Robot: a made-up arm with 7 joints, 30 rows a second.
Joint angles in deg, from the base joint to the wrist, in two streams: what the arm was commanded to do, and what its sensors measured. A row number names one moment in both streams.
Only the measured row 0 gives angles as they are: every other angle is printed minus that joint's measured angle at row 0.
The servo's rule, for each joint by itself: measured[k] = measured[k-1] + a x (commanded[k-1-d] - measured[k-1]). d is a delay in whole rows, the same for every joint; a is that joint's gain. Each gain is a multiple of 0.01, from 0.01 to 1. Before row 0 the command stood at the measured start. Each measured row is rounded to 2 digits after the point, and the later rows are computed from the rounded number. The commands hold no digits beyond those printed.
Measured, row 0: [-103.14, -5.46, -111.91, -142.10, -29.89, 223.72, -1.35]
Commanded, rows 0 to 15: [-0.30, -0.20, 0.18, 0.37, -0.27, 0.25, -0.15]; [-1.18, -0.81, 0.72, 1.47, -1.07, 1.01, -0.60]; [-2.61, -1.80, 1.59, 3.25, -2.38, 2.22, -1.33]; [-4.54, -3.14, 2.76, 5.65, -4.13, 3.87, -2.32]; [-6.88, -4.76, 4.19, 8.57, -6.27, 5.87, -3.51]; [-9.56, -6.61, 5.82, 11.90, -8.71, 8.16, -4.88]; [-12.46, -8.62, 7.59, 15.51, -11.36, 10.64, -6.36]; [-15.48, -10.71, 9.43, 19.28, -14.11, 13.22, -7.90]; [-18.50, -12.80, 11.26, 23.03, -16.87, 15.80, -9.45]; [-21.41, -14.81, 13.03, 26.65, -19.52, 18.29, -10.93]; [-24.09, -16.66, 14.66, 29.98, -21.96, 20.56, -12.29]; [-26.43, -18.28, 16.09, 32.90, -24.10, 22.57, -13.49]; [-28.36, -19.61, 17.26, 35.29, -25.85, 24.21, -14.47]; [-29.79, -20.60, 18.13, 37.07, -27.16, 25.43, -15.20]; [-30.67, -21.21, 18.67, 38.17, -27.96, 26.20, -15.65]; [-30.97, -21.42, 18.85, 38.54, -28.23, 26.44, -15.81]
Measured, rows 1 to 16: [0.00, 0.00, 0.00, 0.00, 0.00, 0.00, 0.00]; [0.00, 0.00, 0.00, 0.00, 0.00, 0.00, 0.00]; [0.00, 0.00, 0.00, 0.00, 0.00, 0.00, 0.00]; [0.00, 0.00, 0.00, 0.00, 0.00, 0.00, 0.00]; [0.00, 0.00, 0.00, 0.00, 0.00, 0.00, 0.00]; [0.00, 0.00, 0.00, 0.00, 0.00, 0.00, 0.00]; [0.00, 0.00, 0.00, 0.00, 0.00, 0.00, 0.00]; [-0.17, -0.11, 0.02, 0.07, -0.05, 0.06, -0.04]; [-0.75, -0.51, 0.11, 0.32, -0.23, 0.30, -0.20]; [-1.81, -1.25, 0.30, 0.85, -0.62, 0.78, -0.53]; [-3.37, -2.33, 0.62, 1.71, -1.25, 1.55, -1.05]; [-5.37, -3.72, 1.08, 2.94, -2.15, 2.63, -1.76]; [-7.76, -5.37, 1.70, 4.55, -3.33, 4.01, -2.66]; [-10.44, -7.22, 2.47, 6.52, -4.78, 5.67, -3.73]; [-13.31, -9.21, 3.37, 8.82, -6.46, 7.56, -4.94]; [-16.27, -11.26, 4.40, 11.38, -8.33, 9.62, -6.25]
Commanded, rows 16 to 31: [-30.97, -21.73, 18.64, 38.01, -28.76, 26.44, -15.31]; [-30.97, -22.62, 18.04, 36.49, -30.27, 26.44, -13.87]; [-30.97, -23.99, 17.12, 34.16, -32.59, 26.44, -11.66]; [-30.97, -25.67, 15.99, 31.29, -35.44, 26.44, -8.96]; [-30.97, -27.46, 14.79, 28.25, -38.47, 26.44, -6.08]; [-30.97, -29.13, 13.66, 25.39, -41.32, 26.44, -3.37]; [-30.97, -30.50, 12.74, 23.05, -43.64, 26.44, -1.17]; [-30.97, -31.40, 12.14, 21.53, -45.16, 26.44, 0.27]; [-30.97, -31.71, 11.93, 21.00, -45.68, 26.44, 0.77]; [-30.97, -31.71, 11.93, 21.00, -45.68, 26.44, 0.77]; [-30.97, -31.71, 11.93, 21.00, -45.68, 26.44, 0.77]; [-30.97, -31.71, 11.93, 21.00, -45.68, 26.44, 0.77]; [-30.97, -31.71, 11.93, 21.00, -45.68, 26.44, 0.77]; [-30.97, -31.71, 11.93, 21.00, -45.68, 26.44, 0.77]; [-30.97, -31.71, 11.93, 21.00, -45.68, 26.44, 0.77]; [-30.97, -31.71, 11.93, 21.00, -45.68, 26.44, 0.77]
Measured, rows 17 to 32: [-19.20, -13.28, 5.52, 14.13, -10.34, 11.79, -7.61]; [-21.99, -15.21, 6.71, 16.98, -12.43, 13.98, -8.97]; [-24.52, -16.96, 7.93, 19.85, -14.53, 16.13, -10.28]; [-26.71, -18.47, 9.14, 22.63, -16.57, 18.15, -11.50]; [-28.47, -19.68, 10.31, 25.23, -18.48, 19.97, -12.57]; [-29.72, -20.55, 11.40, 27.56, -20.19, 21.53, -13.46]; [-30.43, -21.05, 12.37, 29.54, -21.64, 22.76, -14.14]; [-30.74, -21.44, 13.19, 31.06, -22.92, 23.68, -14.48]; [-30.87, -22.11, 13.82, 32.04, -24.24, 24.37, -14.30]; [-30.93, -23.18, 14.25, 32.42, -25.74, 24.89, -13.53]; [-30.95, -24.60, 14.48, 32.22, -27.49, 25.28, -12.20]; [-30.96, -26.23, 14.52, 31.51, -29.47, 25.57, -10.43]; [-30.97, -27.88, 14.41, 30.41, -31.60, 25.79, -8.38]; [-30.97, -29.37, 14.19, 29.09, -33.77, 25.95, -6.29]; [-30.97, -30.53, 13.92, 27.73, -35.82, 26.07, -4.39]; [-30.97, -31.20, 13.66, 26.52, -37.59, 26.16, -2.89]
